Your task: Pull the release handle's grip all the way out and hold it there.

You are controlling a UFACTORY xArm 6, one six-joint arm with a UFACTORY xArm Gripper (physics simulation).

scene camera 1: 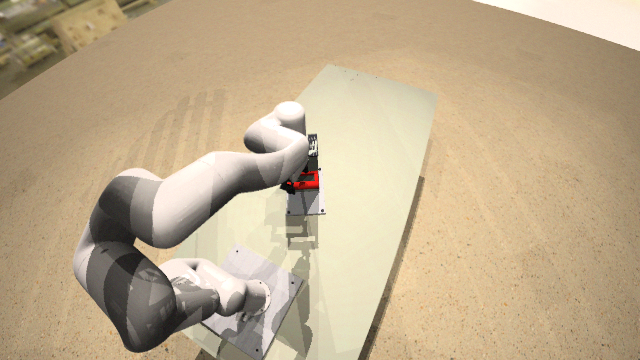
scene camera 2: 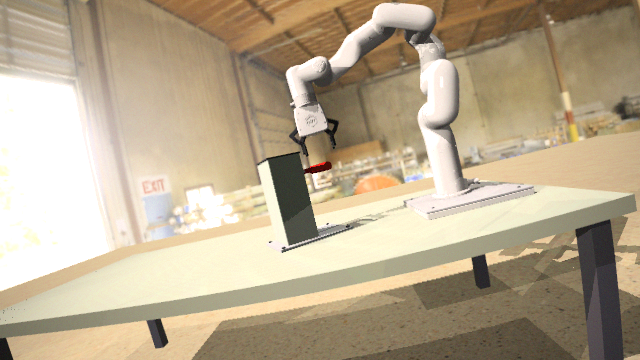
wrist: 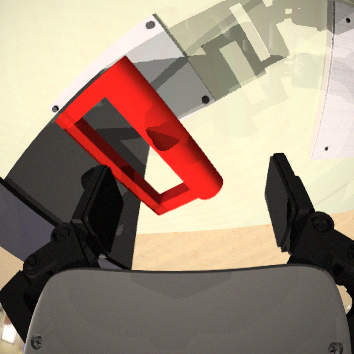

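Observation:
The release handle's red grip point(scene camera 1: 306, 184) point(scene camera 2: 319, 167) point(wrist: 192, 160) is a rectangular loop with a thick round outer bar. It stands out from the side of a dark upright housing point(scene camera 1: 313, 145) point(scene camera 2: 287, 200) point(wrist: 40, 165), near its top. My gripper point(scene camera 2: 320, 149) point(wrist: 190, 178) is open and empty, pointing down above the grip. In the wrist view the left finger overlaps the inner edge of the loop, and the right finger is well out to the right of the round bar. In scene camera 1 the arm hides much of the gripper and part of the housing. The handle's rod is hidden.
The housing stands on a bolted plate point(scene camera 1: 305, 206) point(scene camera 2: 335, 230) point(wrist: 135, 37) on the pale table point(scene camera 1: 370, 150) point(scene camera 2: 175, 270) point(wrist: 240, 125). The arm's base plate point(scene camera 1: 250, 270) point(scene camera 2: 480, 200) point(wrist: 340, 90) is on the same table, on the side that the grip faces.

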